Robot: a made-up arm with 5 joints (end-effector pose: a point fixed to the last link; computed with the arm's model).
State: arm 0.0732 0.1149 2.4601 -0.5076 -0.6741
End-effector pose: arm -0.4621 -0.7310 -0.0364 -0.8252 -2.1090 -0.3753
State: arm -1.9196 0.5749 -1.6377 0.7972 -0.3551
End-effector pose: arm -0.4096 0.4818 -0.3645 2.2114 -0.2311 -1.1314
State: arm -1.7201 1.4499 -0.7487 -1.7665 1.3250
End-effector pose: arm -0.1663 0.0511 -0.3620 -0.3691 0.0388 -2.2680
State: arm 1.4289 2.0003 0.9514 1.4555 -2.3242
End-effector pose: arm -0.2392 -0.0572 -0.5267 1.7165 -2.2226 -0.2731
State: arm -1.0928 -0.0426 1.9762 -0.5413 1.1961
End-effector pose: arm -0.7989 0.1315 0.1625 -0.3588 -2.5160 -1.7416
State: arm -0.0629 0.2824 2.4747 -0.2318 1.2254
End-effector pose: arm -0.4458 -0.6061 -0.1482 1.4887 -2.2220 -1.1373
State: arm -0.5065 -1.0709 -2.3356 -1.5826 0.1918
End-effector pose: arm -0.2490 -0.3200 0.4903 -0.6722 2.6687 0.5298
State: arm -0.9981 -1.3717 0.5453 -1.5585 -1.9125
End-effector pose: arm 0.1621 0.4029 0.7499 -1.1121 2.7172 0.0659
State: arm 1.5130 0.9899 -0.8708 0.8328 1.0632
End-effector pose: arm 0.3026 -0.2471 -0.5137 -0.4859 1.9194 0.3721
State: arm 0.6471 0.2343 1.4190 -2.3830 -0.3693
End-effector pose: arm -0.1775 -0.5475 0.2250 -1.4643 -0.5964 -0.8590
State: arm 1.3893 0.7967 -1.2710 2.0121 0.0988
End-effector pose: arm 0.1537 -0.3947 -0.3072 0.6705 2.3664 -0.5034
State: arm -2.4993 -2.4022 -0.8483 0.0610 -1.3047
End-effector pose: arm 0.4560 -0.5298 0.6881 1.2070 2.2472 -1.5614
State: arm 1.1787 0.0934 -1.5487 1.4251 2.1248
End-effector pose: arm 0.4117 -0.4790 0.0232 -1.5885 1.2052 -1.6773
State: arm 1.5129 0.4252 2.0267 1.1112 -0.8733
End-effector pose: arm 0.6658 -0.2567 0.0206 -1.7489 1.8739 -1.3371
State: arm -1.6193 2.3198 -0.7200 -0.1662 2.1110
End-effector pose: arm 0.5064 0.0560 -0.4768 2.1681 0.8726 -1.4651
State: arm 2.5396 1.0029 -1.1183 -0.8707 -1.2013
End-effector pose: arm 0.1057 0.3205 -0.4582 0.3420 -0.6368 -1.5444
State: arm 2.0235 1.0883 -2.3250 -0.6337 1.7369
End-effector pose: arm 0.1428 -0.0784 -0.5643 -1.5978 -0.2593 1.9921
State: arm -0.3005 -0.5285 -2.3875 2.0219 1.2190
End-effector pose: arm -0.4428 -0.2351 0.4640 -0.2613 -0.8877 2.0860
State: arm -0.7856 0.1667 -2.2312 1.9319 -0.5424
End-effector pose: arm -0.6402 -0.0056 0.0751 1.8902 0.6216 -2.0742
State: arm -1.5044 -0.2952 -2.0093 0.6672 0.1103
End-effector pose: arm -0.7190 0.2594 0.3382 1.6618 1.5232 -1.9443
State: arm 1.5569 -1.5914 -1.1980 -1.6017 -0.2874
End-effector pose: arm -0.1612 0.1169 0.6727 3.1089 0.1107 0.0473
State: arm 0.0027 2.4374 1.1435 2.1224 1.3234
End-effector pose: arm -0.1553 0.4535 -0.2634 -2.0257 0.0690 -0.6546
